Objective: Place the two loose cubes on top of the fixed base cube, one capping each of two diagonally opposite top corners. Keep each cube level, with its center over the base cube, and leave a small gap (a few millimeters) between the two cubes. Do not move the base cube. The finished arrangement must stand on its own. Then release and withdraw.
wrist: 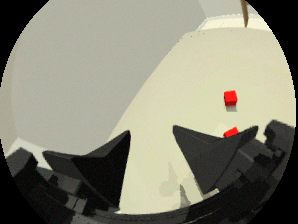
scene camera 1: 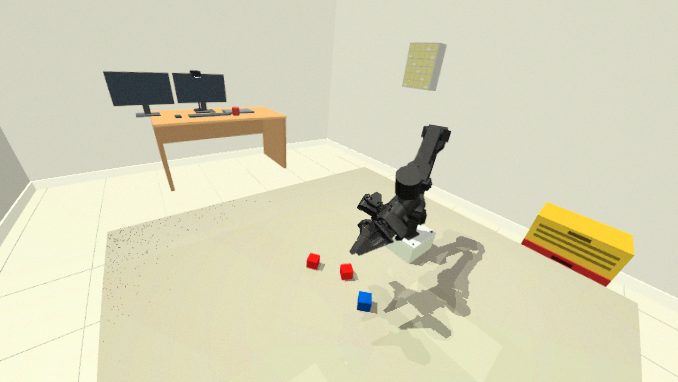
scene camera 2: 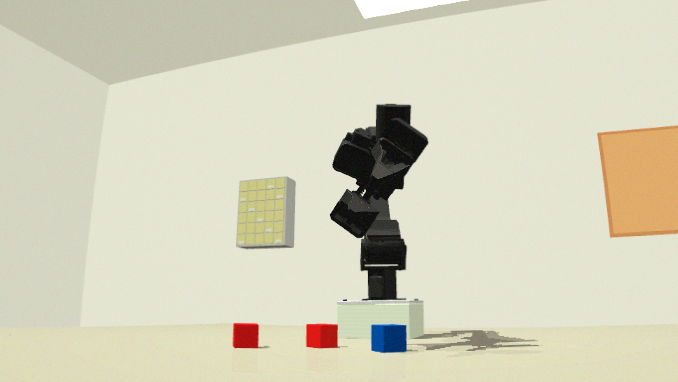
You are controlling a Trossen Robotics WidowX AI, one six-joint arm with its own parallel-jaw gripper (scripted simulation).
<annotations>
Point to a red cube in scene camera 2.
318, 335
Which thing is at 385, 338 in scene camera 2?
A blue cube.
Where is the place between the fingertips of my gripper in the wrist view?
151, 131
</annotations>
